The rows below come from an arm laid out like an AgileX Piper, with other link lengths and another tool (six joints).
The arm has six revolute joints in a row. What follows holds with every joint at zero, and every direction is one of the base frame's. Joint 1 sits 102.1 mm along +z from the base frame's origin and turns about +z. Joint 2 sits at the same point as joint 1 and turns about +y. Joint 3 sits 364.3 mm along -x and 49.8 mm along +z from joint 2 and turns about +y. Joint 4 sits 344.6 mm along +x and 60.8 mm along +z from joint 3 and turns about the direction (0.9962, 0, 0.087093). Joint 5 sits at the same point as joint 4 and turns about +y. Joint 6 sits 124.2 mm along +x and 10.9 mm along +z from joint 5 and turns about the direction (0.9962, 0, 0.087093). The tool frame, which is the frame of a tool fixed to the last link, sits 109.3 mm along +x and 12 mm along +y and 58.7 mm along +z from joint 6; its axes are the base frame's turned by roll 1.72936, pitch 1.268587 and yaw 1.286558 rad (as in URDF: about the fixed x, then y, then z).
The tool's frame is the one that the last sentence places.
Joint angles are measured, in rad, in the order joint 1, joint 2, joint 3, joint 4, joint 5, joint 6. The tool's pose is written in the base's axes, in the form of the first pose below.
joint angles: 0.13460 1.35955 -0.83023 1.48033 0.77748 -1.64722
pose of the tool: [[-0.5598 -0.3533 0.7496 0.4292], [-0.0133 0.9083 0.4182 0.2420], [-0.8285 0.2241 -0.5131 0.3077], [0 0 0 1]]
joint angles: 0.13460 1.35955 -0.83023 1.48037 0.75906 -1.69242
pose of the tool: [[-0.5284 -0.3608 0.7686 0.4307], [-0.0394 0.9147 0.4023 0.2407], [-0.8481 0.1823 -0.4975 0.3063], [0 0 0 1]]
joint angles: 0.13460 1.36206 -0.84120 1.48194 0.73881 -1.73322
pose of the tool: [[-0.4925 -0.3639 0.7906 0.4351], [-0.0612 0.9206 0.3856 0.2393], [-0.8682 0.1416 -0.4756 0.3093], [0 0 0 1]]
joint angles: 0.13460 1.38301 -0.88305 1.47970 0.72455 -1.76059
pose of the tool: [[-0.4544 -0.3673 0.8115 0.4473], [-0.0778 0.9239 0.3746 0.2395], [-0.8874 0.1071 -0.4484 0.3186], [0 0 0 1]]
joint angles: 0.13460 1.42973 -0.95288 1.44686 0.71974 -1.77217
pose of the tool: [[-0.4208 -0.3820 0.8228 0.4658], [-0.1148 0.9222 0.3694 0.2425], [-0.8999 0.0610 -0.4319 0.3248], [0 0 0 1]]
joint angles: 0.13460 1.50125 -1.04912 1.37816 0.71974 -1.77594
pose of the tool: [[-0.3845 -0.4074 0.8284 0.4905], [-0.1817 0.9132 0.3648 0.2472], [-0.9051 -0.0102 -0.4251 0.3248], [0 0 0 1]]
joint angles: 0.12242 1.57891 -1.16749 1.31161 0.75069 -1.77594
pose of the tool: [[-0.3399 -0.4408 0.8308 0.5172], [-0.2390 0.8948 0.3770 0.2494], [-0.9096 -0.0704 -0.4095 0.3313], [0 0 0 1]]
